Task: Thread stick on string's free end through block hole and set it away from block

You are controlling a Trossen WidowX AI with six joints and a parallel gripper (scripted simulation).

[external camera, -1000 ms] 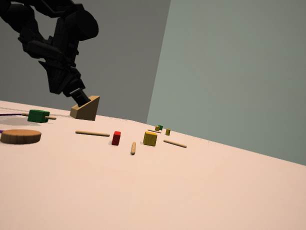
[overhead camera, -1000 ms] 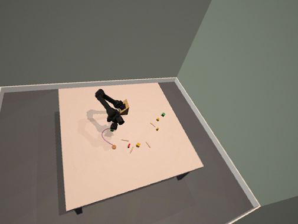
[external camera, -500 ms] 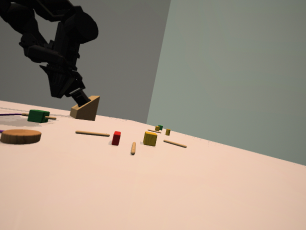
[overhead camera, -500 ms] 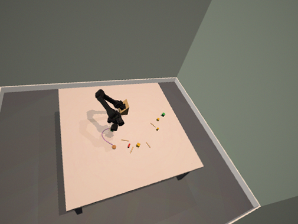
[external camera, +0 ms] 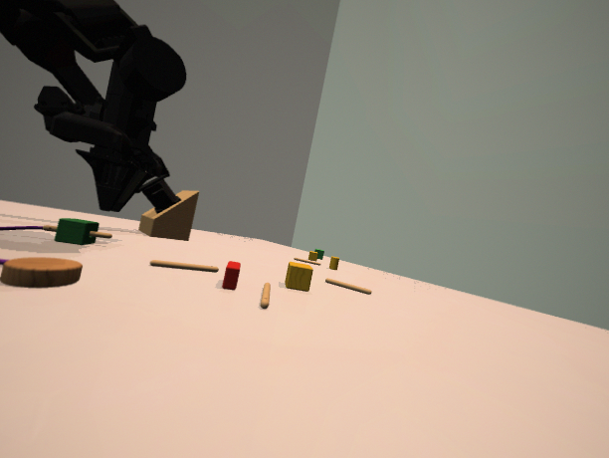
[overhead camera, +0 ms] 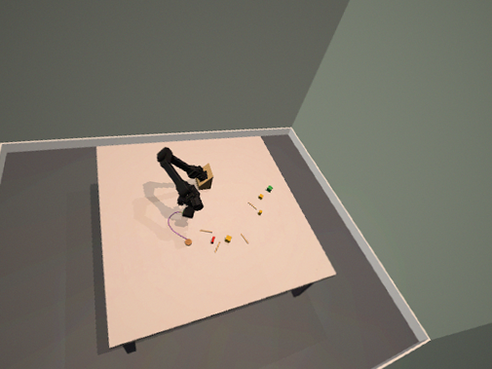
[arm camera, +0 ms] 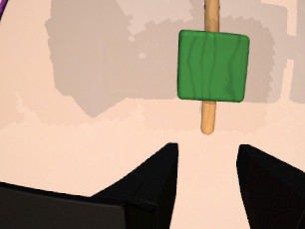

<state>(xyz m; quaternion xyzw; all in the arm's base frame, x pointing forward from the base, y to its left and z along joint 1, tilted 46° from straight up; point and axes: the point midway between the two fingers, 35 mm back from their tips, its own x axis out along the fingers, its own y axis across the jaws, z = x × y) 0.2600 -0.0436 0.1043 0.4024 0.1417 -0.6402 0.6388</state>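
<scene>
Right now my gripper tip is 4 cm above the green block, 3 cm to the left of it and 1 cm past it. Also, from my gripper tip: red block (19 cm ahead, 12 cm to the left, 4 cm below); then thin wooden stick (4 cm to the right, 4 cm below, 2 cm behind); then round wooden button (18 cm ahead, 5 cm below, 2 cm to the right).
</scene>
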